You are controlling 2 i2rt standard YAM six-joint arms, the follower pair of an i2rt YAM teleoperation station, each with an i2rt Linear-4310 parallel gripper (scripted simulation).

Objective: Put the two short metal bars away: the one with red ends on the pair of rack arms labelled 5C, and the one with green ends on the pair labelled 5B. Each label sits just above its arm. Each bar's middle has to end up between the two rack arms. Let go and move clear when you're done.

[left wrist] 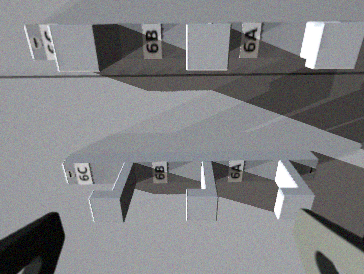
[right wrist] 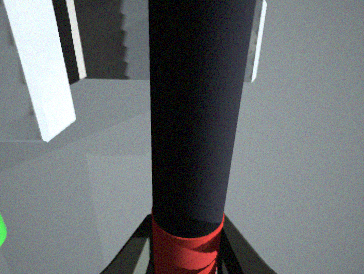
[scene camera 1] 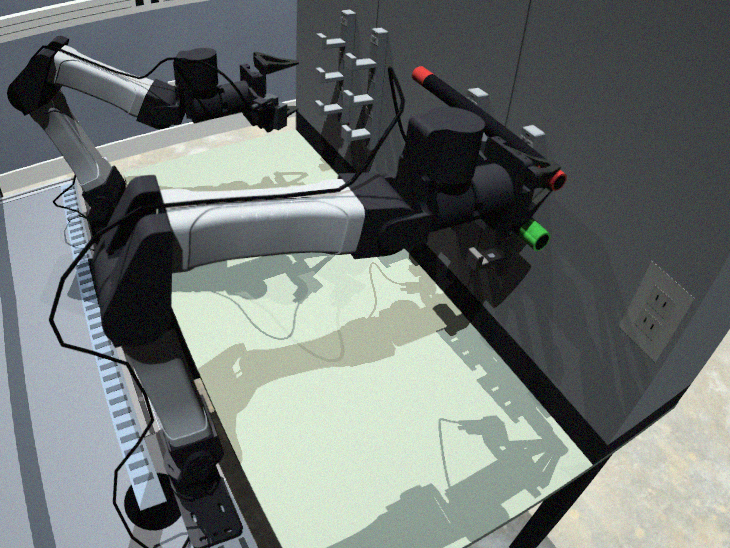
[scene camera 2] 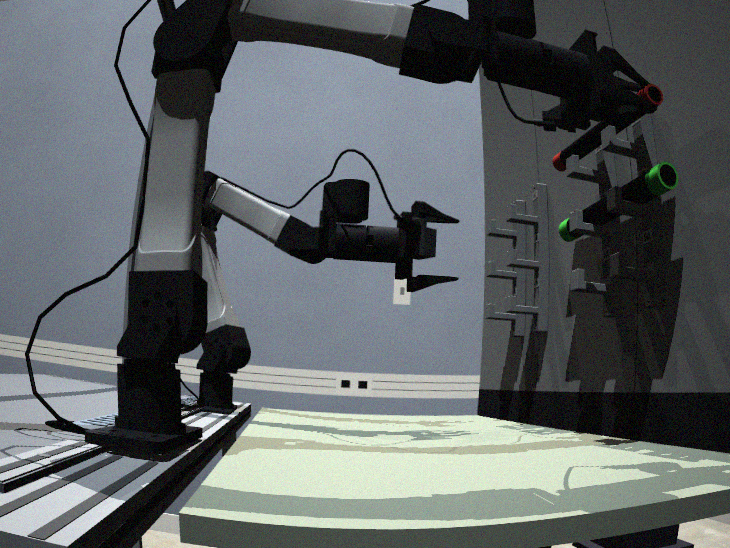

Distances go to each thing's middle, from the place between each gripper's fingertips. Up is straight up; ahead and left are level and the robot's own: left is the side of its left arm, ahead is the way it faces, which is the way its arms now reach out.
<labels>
The red-ended bar (scene camera 1: 421, 75) lies 14 cm to the left of my right hand (scene camera 2: 653, 100). From my right hand the other things lie so: green-ended bar (scene camera 2: 663, 177) 14 cm to the left, 10 cm below, 1 cm ahead.
Right now my left hand (scene camera 2: 458, 250) is 390 mm to the left of the green-ended bar, 110 mm short of it and 10 mm above it. The rest, counted from my left hand: red-ended bar: 390 mm to the right, 110 mm ahead, 90 mm above.
</labels>
